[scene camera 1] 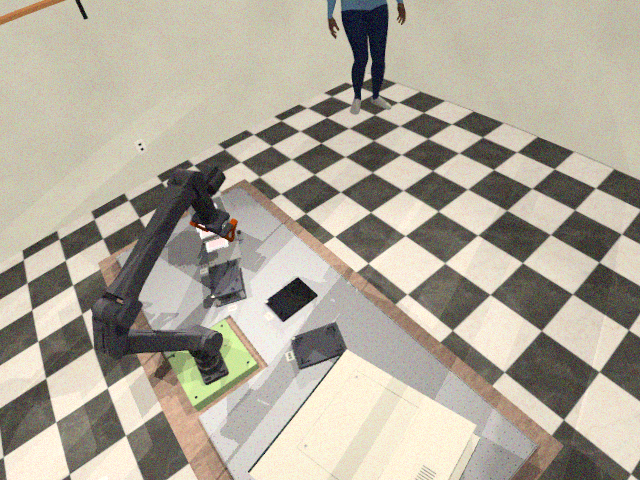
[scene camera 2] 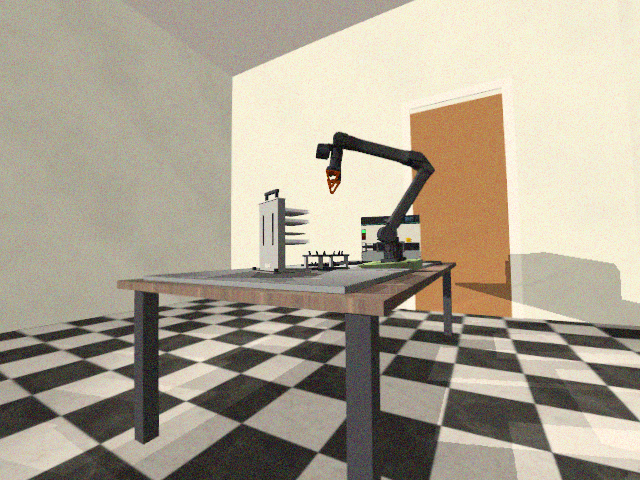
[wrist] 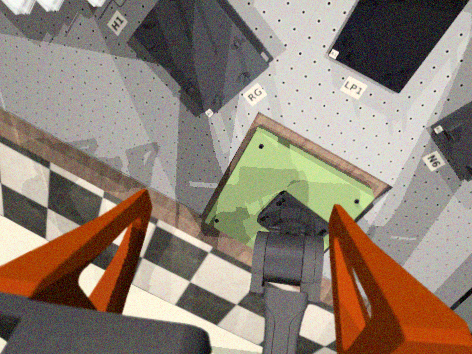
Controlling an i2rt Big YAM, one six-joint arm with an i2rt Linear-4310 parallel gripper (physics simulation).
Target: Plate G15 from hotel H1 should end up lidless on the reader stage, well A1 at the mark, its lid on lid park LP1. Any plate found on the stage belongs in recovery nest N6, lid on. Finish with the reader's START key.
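Places are measured from the arm's base along level axes (x down, y right, z back), in metres.
Pixels of known places: gripper, fingertip midpoint: (scene camera 1: pixel 220 235) (scene camera 2: pixel 331 191) (wrist: pixel 238 205); arm's base, link origin: (scene camera 1: pixel 212 366) (scene camera 2: pixel 393 261) (wrist: pixel 293 220).
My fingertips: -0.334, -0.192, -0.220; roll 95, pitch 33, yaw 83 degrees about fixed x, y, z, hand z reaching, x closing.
Ahead of a thing's pixels: the offset from my fingertips to its top centre, as dx, dy, dz.
My gripper (scene camera 1: pixel 214 232) (scene camera 2: pixel 332 190) (wrist: pixel 238 205) is open and empty, high above the table near hotel H1. Hotel H1 (scene camera 2: pixel 271 232) is a grey upright tower with several shelf levels on its right side; whether plate G15 is there cannot be told. White parts of it show at the wrist view's top left. Lid park LP1 @[+0.338, +0.083, -0.134] (scene camera 1: pixel 292 298) (wrist: pixel 395 45) is a black rectangle with no lid visible on it. Recovery nest N6 @[+0.340, +0.311, -0.127] (scene camera 1: pixel 318 345) (wrist: pixel 460 140) is dark grey, with no plate visible. The cream reader @[+0.063, +0.741, -0.031] (scene camera 1: pixel 356 428) (scene camera 2: pixel 379 228) has small green and red marks on its front. The stage and any plate on it cannot be made out.
A raised dark grey stand labelled RG @[+0.282, -0.115, +0.047] (scene camera 1: pixel 227 281) (scene camera 2: pixel 325 256) (wrist: pixel 210 50) has upright pegs and stands between H1 and the arm's green base plate (scene camera 1: pixel 240 356) (wrist: pixel 310 160). LP1 lies beside RG, and N6 lies between LP1 and the reader. A person (scene camera 1: pixel 367 46) stands beyond the table.
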